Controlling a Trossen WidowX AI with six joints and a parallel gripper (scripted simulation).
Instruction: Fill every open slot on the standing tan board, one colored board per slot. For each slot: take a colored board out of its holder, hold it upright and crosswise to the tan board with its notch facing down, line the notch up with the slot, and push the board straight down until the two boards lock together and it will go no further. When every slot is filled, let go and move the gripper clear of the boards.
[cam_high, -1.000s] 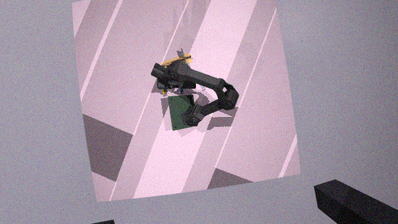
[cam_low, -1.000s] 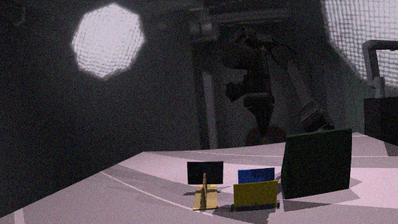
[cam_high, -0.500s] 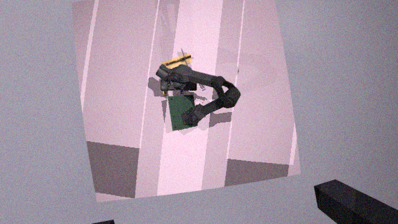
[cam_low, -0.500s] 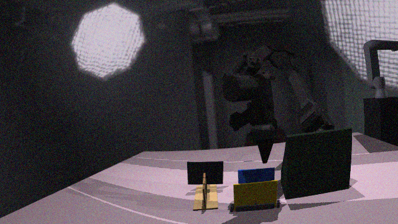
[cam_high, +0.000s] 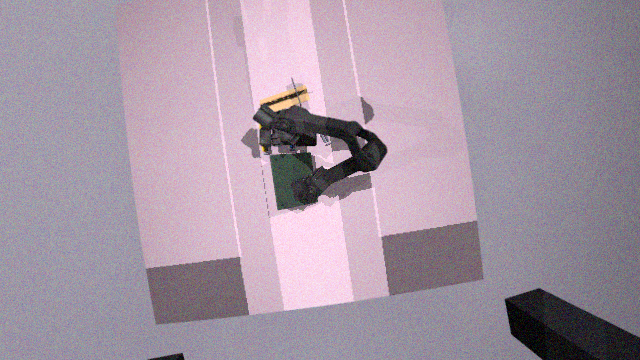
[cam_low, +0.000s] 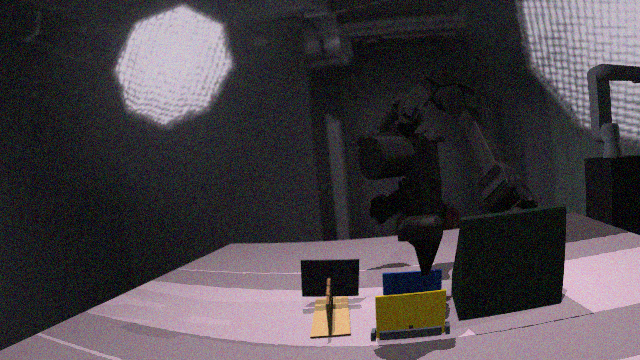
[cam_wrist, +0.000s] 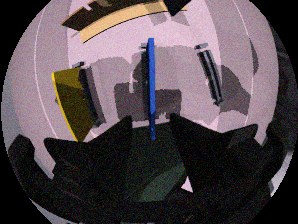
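Right now my gripper tip is 20 mm short of the blue board, 10 mm to the left of it and 40 mm above it. Also, from my gripper tip: tan board 160 mm ahead, 10 mm to the right, 40 mm below; yellow board 40 mm ahead, 100 mm to the left, 40 mm below; black board 160 mm ahead, 60 mm to the right, 20 mm below.
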